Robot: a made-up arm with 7 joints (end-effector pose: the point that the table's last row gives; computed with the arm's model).
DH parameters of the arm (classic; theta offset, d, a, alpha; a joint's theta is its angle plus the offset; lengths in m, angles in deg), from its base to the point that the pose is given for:
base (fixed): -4.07 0 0 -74.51
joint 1: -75.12 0.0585 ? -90
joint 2: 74 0.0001 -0.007 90
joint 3: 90 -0.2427 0.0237 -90
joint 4: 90 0.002 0.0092 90
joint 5: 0 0.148 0.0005 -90
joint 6: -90 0 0.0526 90
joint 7: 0 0 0 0
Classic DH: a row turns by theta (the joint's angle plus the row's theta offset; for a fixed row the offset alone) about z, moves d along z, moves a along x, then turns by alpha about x.
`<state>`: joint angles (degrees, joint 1 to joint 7).
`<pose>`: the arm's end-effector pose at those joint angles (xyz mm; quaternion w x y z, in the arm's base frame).
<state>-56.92 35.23 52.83 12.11 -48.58 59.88 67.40</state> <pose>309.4 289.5 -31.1 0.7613 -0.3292 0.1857 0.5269</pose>
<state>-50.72 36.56 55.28 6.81 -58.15 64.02 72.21</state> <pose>281.4 297.0 -37.7 0.7613 -0.3257 0.1983 0.5245</pose>
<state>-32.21 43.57 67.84 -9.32 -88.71 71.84 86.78</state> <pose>176.8 312.5 -19.5 0.7788 -0.2921 0.1534 0.5335</pose>
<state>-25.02 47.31 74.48 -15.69 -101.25 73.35 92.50</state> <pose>133.4 307.8 -0.1 0.7939 -0.2598 0.1116 0.5383</pose>
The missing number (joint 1, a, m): -0.0211
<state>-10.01 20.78 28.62 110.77 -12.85 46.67 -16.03</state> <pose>-95.6 167.8 -384.7 0.2360 -0.3874 0.8574 0.2431</pose>
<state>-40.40 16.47 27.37 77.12 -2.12 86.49 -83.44</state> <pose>192.1 154.4 -352.8 0.3438 -0.7298 0.5600 -0.1886</pose>
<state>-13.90 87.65 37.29 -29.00 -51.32 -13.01 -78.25</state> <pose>167.9 205.9 121.4 0.5052 0.5510 -0.1599 -0.6447</pose>
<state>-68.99 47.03 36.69 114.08 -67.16 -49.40 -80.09</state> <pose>287.2 320.6 -179.3 0.9122 -0.1783 -0.3573 0.0920</pose>
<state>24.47 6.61 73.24 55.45 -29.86 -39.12 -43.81</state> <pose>-235.1 250.5 -295.3 0.8479 0.0001 0.1792 0.4990</pose>
